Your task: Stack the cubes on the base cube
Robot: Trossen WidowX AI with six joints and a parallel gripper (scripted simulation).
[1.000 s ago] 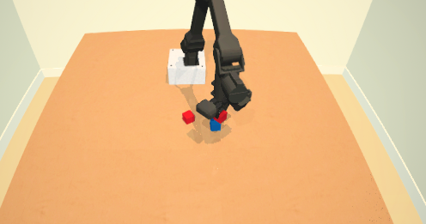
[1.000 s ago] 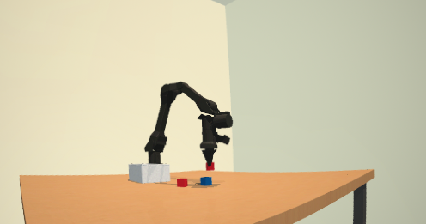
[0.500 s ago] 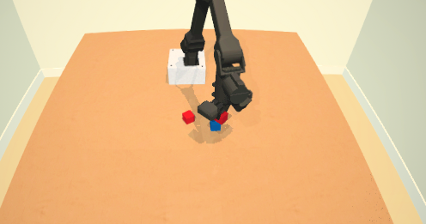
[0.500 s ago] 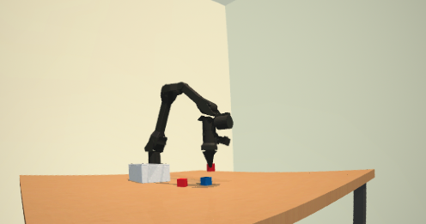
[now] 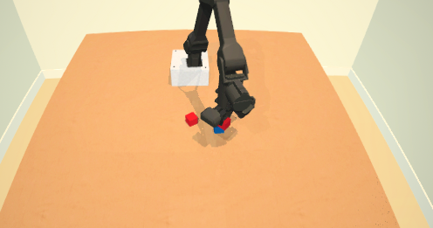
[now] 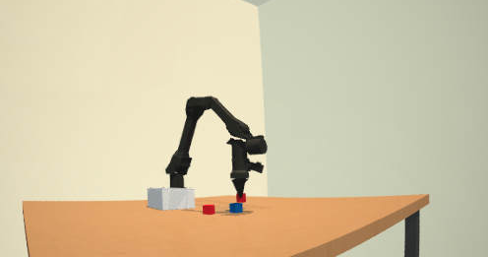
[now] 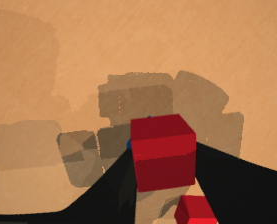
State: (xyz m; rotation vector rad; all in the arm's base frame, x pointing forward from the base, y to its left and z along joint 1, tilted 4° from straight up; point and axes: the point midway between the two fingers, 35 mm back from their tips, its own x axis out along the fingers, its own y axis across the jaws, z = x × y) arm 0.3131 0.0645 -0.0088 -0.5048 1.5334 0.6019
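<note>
Now: the blue base cube 20 mm behind my gripper tip, 10 mm to the right of it and 40 mm below it.
</note>
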